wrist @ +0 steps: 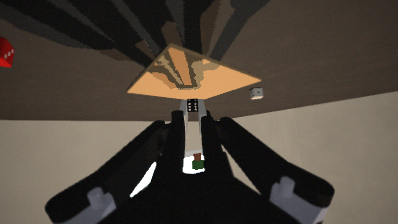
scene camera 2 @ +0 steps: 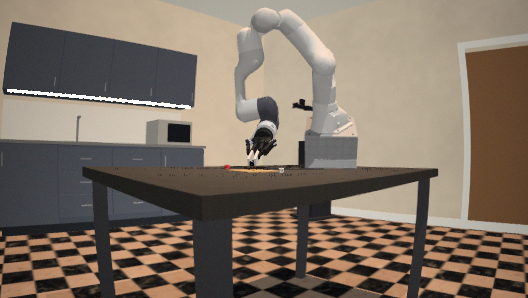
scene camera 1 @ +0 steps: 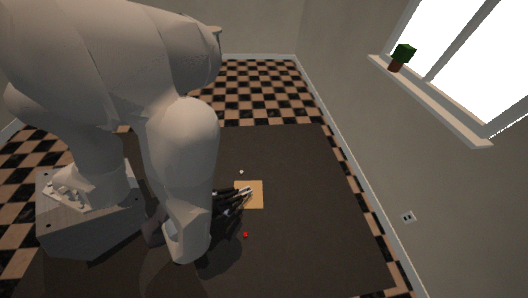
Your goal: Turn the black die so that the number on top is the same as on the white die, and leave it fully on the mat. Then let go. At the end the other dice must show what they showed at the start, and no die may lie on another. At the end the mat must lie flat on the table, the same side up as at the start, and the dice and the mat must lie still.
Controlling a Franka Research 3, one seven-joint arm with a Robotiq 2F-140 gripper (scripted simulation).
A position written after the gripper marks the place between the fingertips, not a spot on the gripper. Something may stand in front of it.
Observation:
In view: the gripper [scene camera 1: 249, 189] and a tan mat [wrist: 180, 73].
The gripper also shows in the wrist view [wrist: 192, 108].

